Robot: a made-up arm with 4 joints.
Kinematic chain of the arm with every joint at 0, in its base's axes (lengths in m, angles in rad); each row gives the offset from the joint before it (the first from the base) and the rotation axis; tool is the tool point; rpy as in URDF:
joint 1: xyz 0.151 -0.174 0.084 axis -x
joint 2: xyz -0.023 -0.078 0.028 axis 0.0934 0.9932 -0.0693
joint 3: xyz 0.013 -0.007 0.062 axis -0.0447 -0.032 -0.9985
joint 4: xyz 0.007 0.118 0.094 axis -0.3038 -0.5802 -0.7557
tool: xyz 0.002 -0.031 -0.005 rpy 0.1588 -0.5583 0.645
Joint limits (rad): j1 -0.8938..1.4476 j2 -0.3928..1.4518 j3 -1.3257..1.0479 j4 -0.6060..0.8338
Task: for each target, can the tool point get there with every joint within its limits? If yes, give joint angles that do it. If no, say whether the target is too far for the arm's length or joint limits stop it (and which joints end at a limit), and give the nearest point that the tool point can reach.
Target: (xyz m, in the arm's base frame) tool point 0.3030 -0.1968 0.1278
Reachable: yes | joints 0.7116 1.1626 0.8186 0.1791
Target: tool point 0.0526 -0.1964 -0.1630
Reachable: no: joint limits stop it (at a limit: joint 2, joint 3, joint 4) | nearest point 0.2839 -0.1822 -0.0060 | short by 0.280 m
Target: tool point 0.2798 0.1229 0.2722
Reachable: no: too far | nearest point 0.2125 -0.0040 0.1942 | short by 0.163 m
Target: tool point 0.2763 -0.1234 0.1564
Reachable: yes | joints 0.7810 0.9093 0.1788 -0.3650
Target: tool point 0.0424 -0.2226 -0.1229
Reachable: no: joint limits stop it (at a limit: joint 2, joint 3, joint 4) | nearest point 0.2839 -0.1947 -0.0040 | short by 0.271 m
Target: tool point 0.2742 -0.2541 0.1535
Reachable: yes | joints -0.6846 0.8006 0.3578 0.2385
